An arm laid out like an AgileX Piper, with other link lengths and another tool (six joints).
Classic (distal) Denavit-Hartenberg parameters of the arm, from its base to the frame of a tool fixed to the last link. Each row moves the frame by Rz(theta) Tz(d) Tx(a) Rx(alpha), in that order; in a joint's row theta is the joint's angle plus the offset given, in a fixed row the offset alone. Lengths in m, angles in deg.
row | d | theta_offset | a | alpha
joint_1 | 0.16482 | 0 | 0 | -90
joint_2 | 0 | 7.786 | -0.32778 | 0
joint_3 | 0 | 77.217 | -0.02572 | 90
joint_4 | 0.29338 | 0 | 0 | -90
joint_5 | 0 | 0 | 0 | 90
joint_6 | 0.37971 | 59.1 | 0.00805 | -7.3
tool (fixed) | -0.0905 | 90 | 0 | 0
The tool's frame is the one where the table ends.
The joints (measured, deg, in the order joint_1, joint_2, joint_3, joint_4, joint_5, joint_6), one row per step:
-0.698 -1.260 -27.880 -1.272 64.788 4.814
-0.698 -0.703 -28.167 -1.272 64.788 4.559
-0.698 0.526 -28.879 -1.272 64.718 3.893
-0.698 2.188 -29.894 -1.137 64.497 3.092
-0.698 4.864 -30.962 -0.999 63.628 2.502
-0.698 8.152 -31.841 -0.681 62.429 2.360
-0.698 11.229 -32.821 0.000 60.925 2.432
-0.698 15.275 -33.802 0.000 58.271 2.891
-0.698 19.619 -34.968 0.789 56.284 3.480
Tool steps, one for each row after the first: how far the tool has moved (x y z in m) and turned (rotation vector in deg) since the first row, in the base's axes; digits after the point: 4 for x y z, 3 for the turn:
0.0005 -0.0001 0.0009 -0.216 0.278 0.130
0.0018 -0.0002 0.0039 -0.781 0.745 0.476
0.0041 0.0002 0.0089 -1.349 1.192 0.972
0.0100 0.0006 0.0142 -1.728 1.944 1.377
0.0181 0.0020 0.0173 -1.555 3.149 1.650
0.0275 0.0050 0.0226 -0.889 3.720 1.959
0.0424 0.0050 0.0289 -0.491 4.121 1.715
0.0567 0.0084 0.0322 0.761 5.282 1.706

